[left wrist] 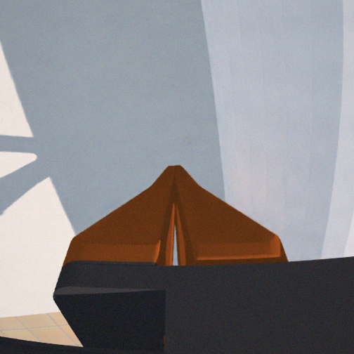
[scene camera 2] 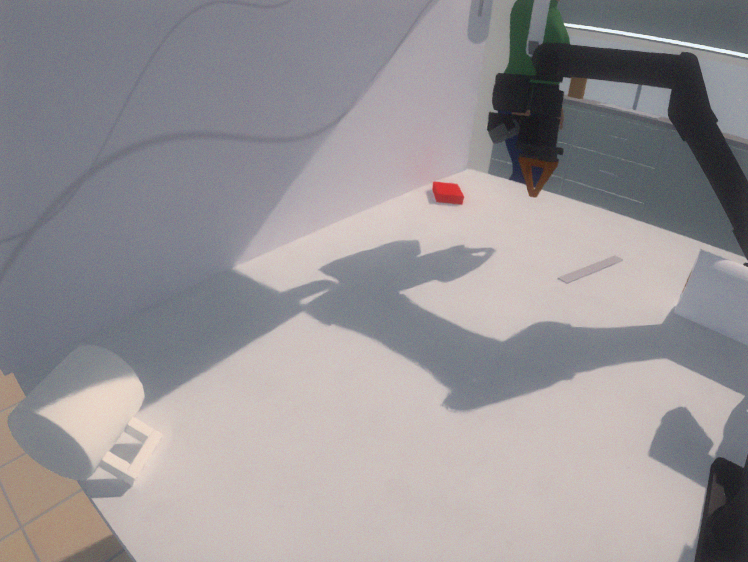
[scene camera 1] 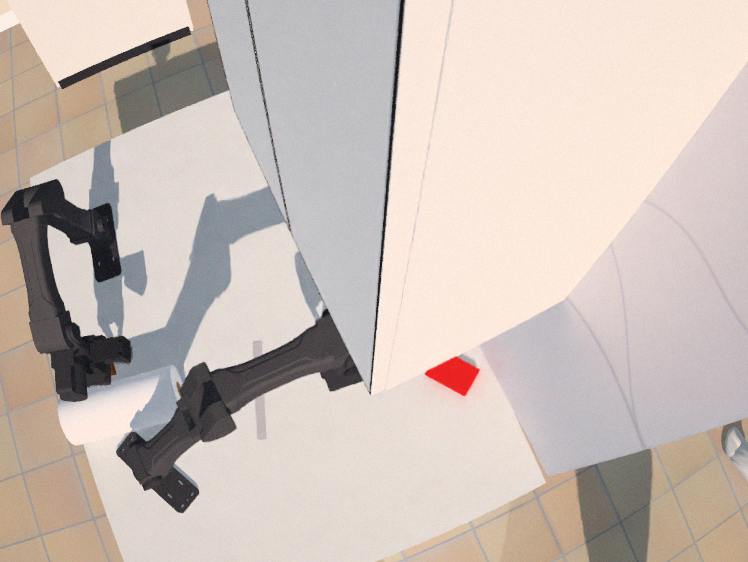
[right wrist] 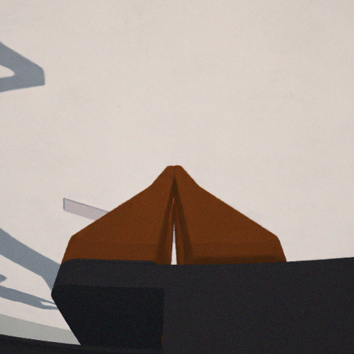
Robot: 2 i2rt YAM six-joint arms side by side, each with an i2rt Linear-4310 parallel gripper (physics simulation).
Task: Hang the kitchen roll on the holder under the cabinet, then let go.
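Frame: origin at the left arm's base, x ahead, y left, z up, level; centimetres.
Where they show: left gripper, fingertip midpoint: [scene camera 1: 113,373]; right gripper, fingertip midpoint: [scene camera 2: 532,197]; left arm's base, link origin: [scene camera 2: 737,551] [scene camera 1: 103,242]; right arm's base, link origin: [scene camera 1: 157,472].
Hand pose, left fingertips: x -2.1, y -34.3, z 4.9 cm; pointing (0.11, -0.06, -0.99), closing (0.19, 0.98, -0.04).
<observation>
Things, the pixels of their centre, and the offset from my left fingertips. "spot": a spot on its surface instead. Level surfaces: height alone.
- white kitchen roll, body centre: [scene camera 1: 122,406] dx +0.4, dy -7.8, dz +0.6 cm
- pale rounded plate, surface spot: [scene camera 2: 478,24] spot: dx +49.1, dy +11.5, dz +31.6 cm
- red block, body centre: [scene camera 1: 452,372] [scene camera 2: 447,192] dx +68.6, dy -21.0, dz -3.9 cm
- thin grey strip, body centre: [scene camera 2: 593,268] [scene camera 1: 259,390] dx +30.0, dy -11.5, dz -4.8 cm
- table, surface height: dz -4.9 cm
- white cylinder with a square frame, body centre: [scene camera 2: 90,422] dx +49.8, dy +64.2, dz -1.5 cm
The white kitchen roll [scene camera 1: 99,413] [scene camera 2: 716,305] lies on its side on the table, at the lower left in scene camera 1 and cut by the right edge in scene camera 2. My left gripper [scene camera 1: 113,369] [left wrist: 174,176] is shut and empty, beside the roll; the roll's curved side [left wrist: 280,125] fills the right part of the left wrist view. My right gripper [scene camera 2: 533,194] [right wrist: 173,176] is shut and empty, raised above the table; the cabinet [scene camera 1: 513,151] hides it in scene camera 1. A pale rounded plate [scene camera 2: 478,24] at the top of scene camera 2 may be part of the holder.
A red block [scene camera 1: 454,375] [scene camera 2: 448,193] and a thin grey strip [scene camera 1: 260,392] [scene camera 2: 589,269] [right wrist: 84,208] lie on the table [scene camera 1: 362,471] [scene camera 2: 393,483]. A white cylinder with a square frame [scene camera 2: 78,410] is at the lower left in scene camera 2. The cabinet covers much of scene camera 1.
</observation>
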